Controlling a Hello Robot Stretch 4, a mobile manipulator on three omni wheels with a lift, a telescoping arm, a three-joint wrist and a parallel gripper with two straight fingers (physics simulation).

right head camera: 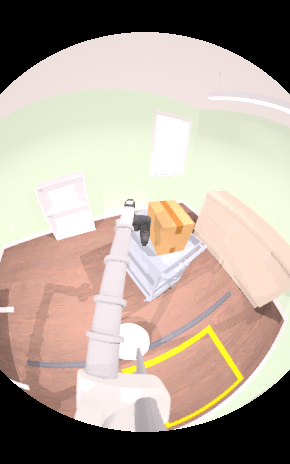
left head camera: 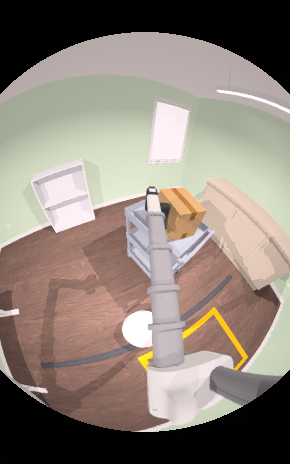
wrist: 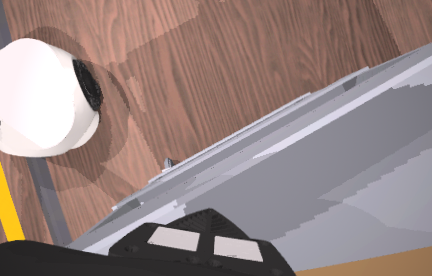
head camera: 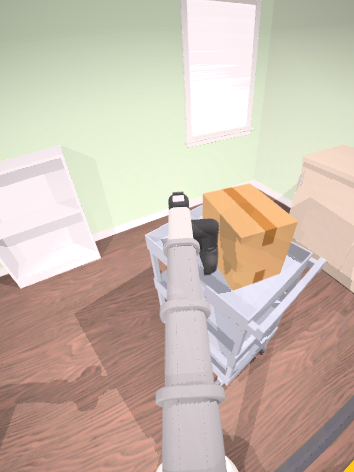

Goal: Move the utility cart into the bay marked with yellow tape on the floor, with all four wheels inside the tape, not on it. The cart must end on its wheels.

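Seen in the pictures: gripper, fingertip midpoint: (right head camera: pixel 143 245) (wrist: pixel 208 227) (head camera: pixel 207 274); robot's base, link origin: (right head camera: pixel 128 340) (left head camera: pixel 141 327).
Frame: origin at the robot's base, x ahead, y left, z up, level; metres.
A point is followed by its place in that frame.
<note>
The light grey utility cart (head camera: pixel 227 312) {x 0.539, y -0.149, z 0.786 m} (left head camera: pixel 185 243) {x 0.629, y -0.320, z 0.766 m} (wrist: pixel 300 185) {x 0.748, y -0.064, z 0.766 m} stands upright on the floor, a large brown box (head camera: pixel 250 235) {x 0.659, y -0.226, z 1.042 m} (left head camera: pixel 182 215) {x 0.654, y -0.215, z 1.033 m} (right head camera: pixel 170 227) {x 0.662, y -0.241, z 1.038 m} in its top tray. Yellow tape (left head camera: pixel 230 332) {x -0.328, y -1.181, z -0.026 m} (right head camera: pixel 225 353) {x -0.347, y -1.180, z -0.027 m} (wrist: pixel 9 215) {x -0.138, y -0.494, z -0.027 m} outlines the bay on the floor, apart from the cart; the arm hides part of it in the left head view. My black gripper (head camera: pixel 210 271) {x 0.652, y -0.087, z 0.870 m} (right head camera: pixel 144 243) {x 0.652, y -0.087, z 0.870 m} (wrist: pixel 208 227) {x 0.652, y -0.087, z 0.870 m} is shut and empty, its tips together over the near long side of the top tray, left of the box. Whether they touch the tray wall is not clear. Most of the wheels are hidden.
My white base (left head camera: pixel 135 328) {x 0.006, y 0.069, z 0.187 m} (right head camera: pixel 132 341) {x 0.003, y -0.044, z 0.187 m} (wrist: pixel 40 100) {x 0.069, y 0.001, z 0.187 m} stands between cart and bay. A dark grey floor strip (head camera: pixel 325 437) {x 0.180, y -0.706, z -0.013 m} (left head camera: pixel 210 297) {x 0.272, y -0.936, z -0.022 m} (right head camera: pixel 200 317) {x 0.250, y -0.852, z -0.014 m} runs between them. A beige cabinet (head camera: pixel 325 215) {x 1.461, y -1.139, z 0.503 m} (left head camera: pixel 245 240) {x 0.838, y -1.460, z 0.509 m} stands right of the cart, a white bookshelf (head camera: pixel 40 229) {x 1.749, y 1.326, z 0.345 m} at the left wall.
</note>
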